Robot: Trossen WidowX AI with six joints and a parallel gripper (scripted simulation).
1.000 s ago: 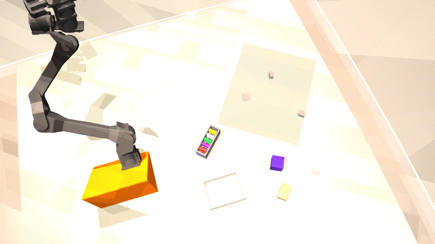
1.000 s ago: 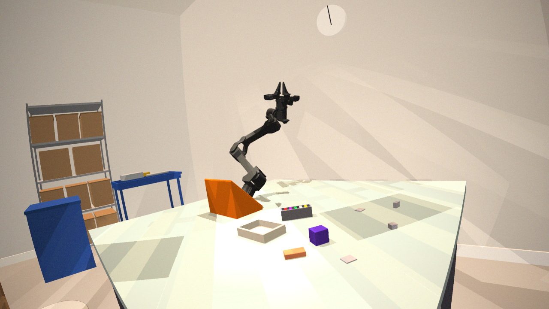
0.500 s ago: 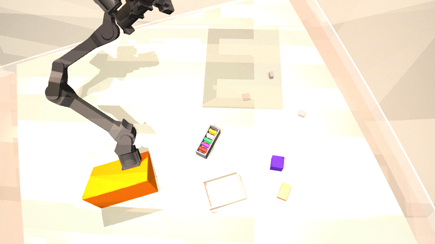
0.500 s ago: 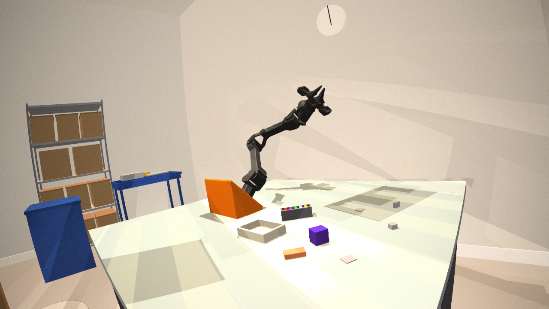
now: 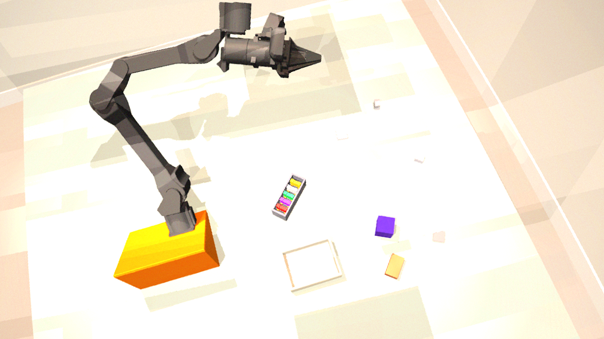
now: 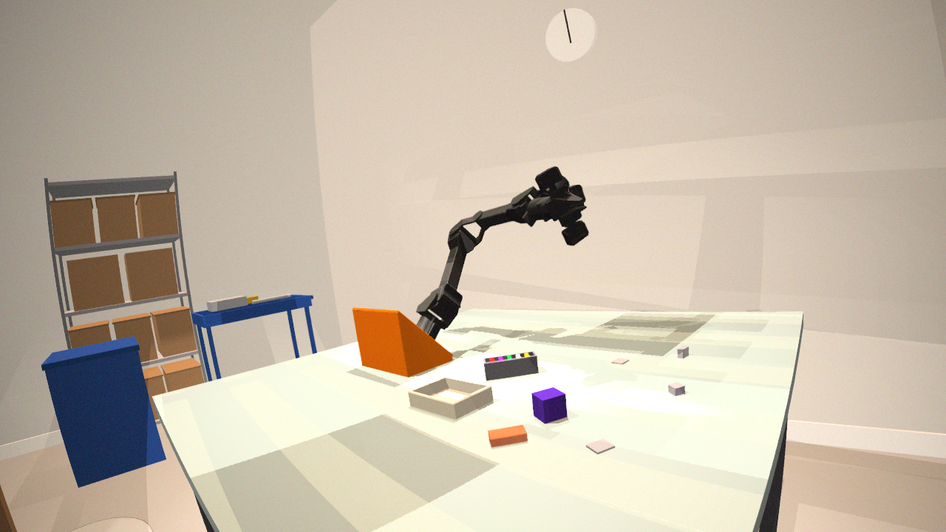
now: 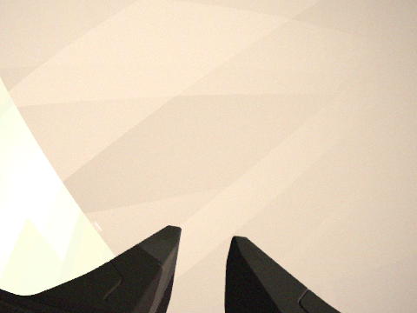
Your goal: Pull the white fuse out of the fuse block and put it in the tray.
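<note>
My gripper tip is now 330 mm above the white fuse, 140 mm to the left of it and 120 mm past it. Also, from my gripper tip: purple fuse (330 mm below, 170 mm to the right, 150 mm behind); then yellow fuse (330 mm below, 130 mm to the right, 110 mm behind); then green fuse (330 mm below, 160 mm to the right, 130 mm behind).
</note>
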